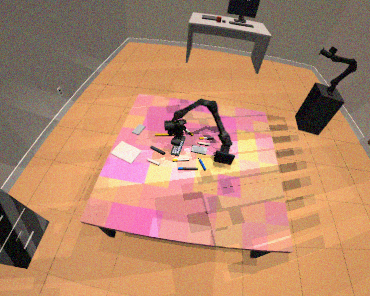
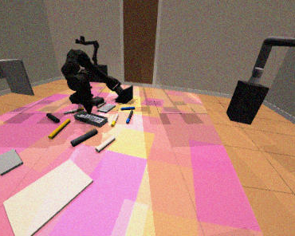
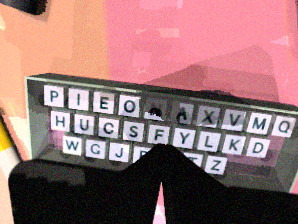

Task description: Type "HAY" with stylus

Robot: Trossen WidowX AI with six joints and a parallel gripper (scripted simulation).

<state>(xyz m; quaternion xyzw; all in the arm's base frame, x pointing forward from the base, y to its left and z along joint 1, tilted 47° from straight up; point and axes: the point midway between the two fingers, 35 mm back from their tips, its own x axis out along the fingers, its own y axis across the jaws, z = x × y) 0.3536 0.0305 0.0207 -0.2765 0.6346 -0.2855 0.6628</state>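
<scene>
The blue stylus lies 20 cm behind my gripper tip, 9 cm to the left of it and 4 cm below it. Round my gripper tip: grey block (36 cm ahead, 7 cm to the right, 4 cm below); yellow marker (13 cm ahead, 8 cm to the right, 3 cm below); blue-tipped pen (19 cm to the left, 10 cm behind, 3 cm below).
</scene>
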